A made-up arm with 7 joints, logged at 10 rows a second.
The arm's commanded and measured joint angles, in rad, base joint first. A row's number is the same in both.
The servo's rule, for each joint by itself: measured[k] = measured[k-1] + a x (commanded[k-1-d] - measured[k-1]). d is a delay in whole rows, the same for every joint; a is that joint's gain. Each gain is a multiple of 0.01, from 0.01 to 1. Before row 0 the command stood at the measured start. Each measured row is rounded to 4 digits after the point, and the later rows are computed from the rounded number. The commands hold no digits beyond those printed.
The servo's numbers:
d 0
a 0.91 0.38 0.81 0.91 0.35 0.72 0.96
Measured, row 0:
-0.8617 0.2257 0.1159 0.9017 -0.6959 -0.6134 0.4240
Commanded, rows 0 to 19:
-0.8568 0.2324 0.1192 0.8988 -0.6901 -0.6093 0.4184
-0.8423 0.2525 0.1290 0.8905 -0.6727 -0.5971 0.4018
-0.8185 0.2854 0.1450 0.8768 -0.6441 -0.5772 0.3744
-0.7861 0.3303 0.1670 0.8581 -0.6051 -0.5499 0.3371
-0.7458 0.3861 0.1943 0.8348 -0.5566 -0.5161 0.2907
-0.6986 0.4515 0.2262 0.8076 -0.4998 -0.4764 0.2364
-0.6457 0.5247 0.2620 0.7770 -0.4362 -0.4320 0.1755
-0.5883 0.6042 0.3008 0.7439 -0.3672 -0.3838 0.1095
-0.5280 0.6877 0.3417 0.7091 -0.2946 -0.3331 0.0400
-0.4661 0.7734 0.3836 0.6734 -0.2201 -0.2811 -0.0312
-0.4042 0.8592 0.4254 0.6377 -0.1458 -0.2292 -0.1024
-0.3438 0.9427 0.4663 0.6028 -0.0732 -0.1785 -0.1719
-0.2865 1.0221 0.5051 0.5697 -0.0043 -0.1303 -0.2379
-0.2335 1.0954 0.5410 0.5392 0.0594 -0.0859 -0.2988
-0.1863 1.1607 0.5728 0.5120 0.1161 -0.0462 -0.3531
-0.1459 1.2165 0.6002 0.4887 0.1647 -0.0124 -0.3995
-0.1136 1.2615 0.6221 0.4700 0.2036 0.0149 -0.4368
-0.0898 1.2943 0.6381 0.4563 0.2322 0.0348 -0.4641
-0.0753 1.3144 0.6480 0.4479 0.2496 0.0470 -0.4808
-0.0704 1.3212 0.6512 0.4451 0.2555 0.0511 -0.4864
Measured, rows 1 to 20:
-0.8572 0.2282 0.1186 0.8991 -0.6939 -0.6104 0.4186
-0.8436 0.2374 0.1270 0.8913 -0.6865 -0.6008 0.4025
-0.8208 0.2556 0.1416 0.8781 -0.6717 -0.5838 0.3755
-0.7892 0.2840 0.1622 0.8599 -0.6484 -0.5594 0.3386
-0.7497 0.3228 0.1882 0.8371 -0.6163 -0.5282 0.2926
-0.7032 0.3717 0.2190 0.8103 -0.5755 -0.4909 0.2386
-0.6509 0.4298 0.2538 0.7800 -0.5267 -0.4485 0.1780
-0.5939 0.4961 0.2919 0.7471 -0.4709 -0.4019 0.1122
-0.5339 0.5689 0.3322 0.7125 -0.4092 -0.3524 0.0429
-0.4722 0.6466 0.3738 0.6769 -0.3430 -0.3011 -0.0282
-0.4103 0.7274 0.4156 0.6412 -0.2740 -0.2493 -0.0994
-0.3498 0.8092 0.4567 0.6063 -0.2037 -0.1983 -0.1690
-0.2922 0.8901 0.4959 0.5730 -0.1339 -0.1493 -0.2351
-0.2388 0.9681 0.5324 0.5422 -0.0662 -0.1037 -0.2963
-0.1910 1.0413 0.5651 0.5147 -0.0024 -0.0623 -0.3508
-0.1500 1.1079 0.5935 0.4910 0.0561 -0.0264 -0.3976
-0.1169 1.1663 0.6167 0.4719 0.1077 0.0033 -0.4352
-0.0922 1.2149 0.6340 0.4577 0.1513 0.0260 -0.4629
-0.0768 1.2527 0.6453 0.4488 0.1857 0.0411 -0.4801
-0.0710 1.2787 0.6501 0.4454 0.2101 0.0483 -0.4861

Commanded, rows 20 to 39:
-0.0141 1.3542 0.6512 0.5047 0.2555 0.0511 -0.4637
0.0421 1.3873 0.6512 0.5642 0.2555 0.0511 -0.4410
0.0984 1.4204 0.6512 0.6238 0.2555 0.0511 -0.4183
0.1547 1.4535 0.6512 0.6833 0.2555 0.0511 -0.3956
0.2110 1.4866 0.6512 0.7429 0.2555 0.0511 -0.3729
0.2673 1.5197 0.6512 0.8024 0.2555 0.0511 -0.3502
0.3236 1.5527 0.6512 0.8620 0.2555 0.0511 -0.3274
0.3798 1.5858 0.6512 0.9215 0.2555 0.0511 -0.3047
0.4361 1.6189 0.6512 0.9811 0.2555 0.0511 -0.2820
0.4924 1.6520 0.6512 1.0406 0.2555 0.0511 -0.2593
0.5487 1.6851 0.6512 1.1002 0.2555 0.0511 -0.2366
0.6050 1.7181 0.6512 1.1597 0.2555 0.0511 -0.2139
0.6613 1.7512 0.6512 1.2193 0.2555 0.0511 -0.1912
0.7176 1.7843 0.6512 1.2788 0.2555 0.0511 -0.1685
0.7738 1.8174 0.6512 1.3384 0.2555 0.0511 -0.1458
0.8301 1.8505 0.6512 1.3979 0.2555 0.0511 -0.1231
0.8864 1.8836 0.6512 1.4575 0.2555 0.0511 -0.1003
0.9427 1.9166 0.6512 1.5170 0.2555 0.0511 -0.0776
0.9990 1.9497 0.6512 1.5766 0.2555 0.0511 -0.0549
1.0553 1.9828 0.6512 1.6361 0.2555 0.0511 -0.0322
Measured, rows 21 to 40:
-0.0192 1.3074 0.6510 0.4994 0.2260 0.0503 -0.4646
0.0366 1.3378 0.6512 0.5584 0.2363 0.0509 -0.4419
0.0928 1.3692 0.6512 0.6179 0.2430 0.0510 -0.4192
0.1491 1.4012 0.6512 0.6774 0.2474 0.0511 -0.3965
0.2054 1.4337 0.6512 0.7370 0.2502 0.0511 -0.3738
0.2617 1.4664 0.6512 0.7965 0.2521 0.0511 -0.3511
0.3180 1.4992 0.6512 0.8561 0.2533 0.0511 -0.3283
0.3742 1.5321 0.6512 0.9156 0.2541 0.0511 -0.3056
0.4305 1.5651 0.6512 0.9752 0.2546 0.0511 -0.2829
0.4868 1.5981 0.6512 1.0347 0.2549 0.0511 -0.2602
0.5431 1.6312 0.6512 1.0943 0.2551 0.0511 -0.2375
0.5994 1.6642 0.6512 1.1538 0.2552 0.0511 -0.2148
0.6557 1.6973 0.6512 1.2134 0.2553 0.0511 -0.1921
0.7120 1.7304 0.6512 1.2729 0.2554 0.0511 -0.1694
0.7682 1.7635 0.6512 1.3325 0.2554 0.0511 -0.1467
0.8245 1.7966 0.6512 1.3920 0.2554 0.0511 -0.1240
0.8808 1.8297 0.6512 1.4516 0.2554 0.0511 -0.1012
0.9371 1.8627 0.6512 1.5111 0.2554 0.0511 -0.0785
0.9934 1.8958 0.6512 1.5707 0.2554 0.0511 -0.0558
1.0497 1.9289 0.6512 1.6302 0.2554 0.0511 -0.0331

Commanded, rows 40 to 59:
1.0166 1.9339 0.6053 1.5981 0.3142 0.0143 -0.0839
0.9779 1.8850 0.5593 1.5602 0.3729 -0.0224 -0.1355
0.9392 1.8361 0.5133 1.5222 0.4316 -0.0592 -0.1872
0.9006 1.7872 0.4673 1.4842 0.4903 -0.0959 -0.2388
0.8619 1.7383 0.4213 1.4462 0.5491 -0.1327 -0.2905
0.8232 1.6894 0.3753 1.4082 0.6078 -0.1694 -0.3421
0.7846 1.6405 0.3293 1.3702 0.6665 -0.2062 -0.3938
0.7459 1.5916 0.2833 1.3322 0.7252 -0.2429 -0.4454
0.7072 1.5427 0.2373 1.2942 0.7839 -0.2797 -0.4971
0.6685 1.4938 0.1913 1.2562 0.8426 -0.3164 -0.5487
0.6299 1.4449 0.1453 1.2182 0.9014 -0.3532 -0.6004
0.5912 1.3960 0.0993 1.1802 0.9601 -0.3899 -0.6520
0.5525 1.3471 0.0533 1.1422 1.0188 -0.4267 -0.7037
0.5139 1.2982 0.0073 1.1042 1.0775 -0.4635 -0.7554
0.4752 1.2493 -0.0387 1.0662 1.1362 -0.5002 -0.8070
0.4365 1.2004 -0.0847 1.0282 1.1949 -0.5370 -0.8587
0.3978 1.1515 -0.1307 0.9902 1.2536 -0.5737 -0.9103
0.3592 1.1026 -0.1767 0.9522 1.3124 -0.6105 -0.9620
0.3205 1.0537 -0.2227 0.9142 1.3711 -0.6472 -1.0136
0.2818 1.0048 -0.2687 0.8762 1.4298 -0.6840 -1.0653
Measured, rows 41 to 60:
1.0196 1.9308 0.6140 1.6010 0.2760 0.0246 -0.0819
0.9817 1.9134 0.5697 1.5639 0.3099 -0.0092 -0.1334
0.9430 1.8840 0.5240 1.5260 0.3525 -0.0452 -0.1850
0.9044 1.8472 0.4781 1.4880 0.4007 -0.0817 -0.2366
0.8657 1.8058 0.4321 1.4500 0.4526 -0.1184 -0.2883
0.8270 1.7616 0.3861 1.4120 0.5069 -0.1551 -0.3399
0.7884 1.7156 0.3401 1.3740 0.5628 -0.1919 -0.3916
0.7497 1.6685 0.2941 1.3360 0.6196 -0.2286 -0.4432
0.7110 1.6207 0.2481 1.2980 0.6771 -0.2654 -0.4949
0.6723 1.5725 0.2021 1.2600 0.7350 -0.3021 -0.5465
0.6337 1.5240 0.1561 1.2220 0.7932 -0.3389 -0.5982
0.5950 1.4754 0.1101 1.1840 0.8516 -0.3756 -0.6498
0.5563 1.4266 0.0641 1.1460 0.9101 -0.4124 -0.7015
0.5177 1.3778 0.0181 1.1080 0.9687 -0.4492 -0.7532
0.4790 1.3290 -0.0279 1.0700 1.0273 -0.4859 -0.8048
0.4403 1.2801 -0.0739 1.0320 1.0860 -0.5227 -0.8565
0.4016 1.2312 -0.1199 0.9940 1.1447 -0.5594 -0.9081
0.3630 1.1823 -0.1659 0.9560 1.2034 -0.5962 -0.9598
0.3243 1.1334 -0.2119 0.9180 1.2621 -0.6329 -1.0114
0.2856 1.0845 -0.2579 0.8800 1.3208 -0.6697 -1.0631

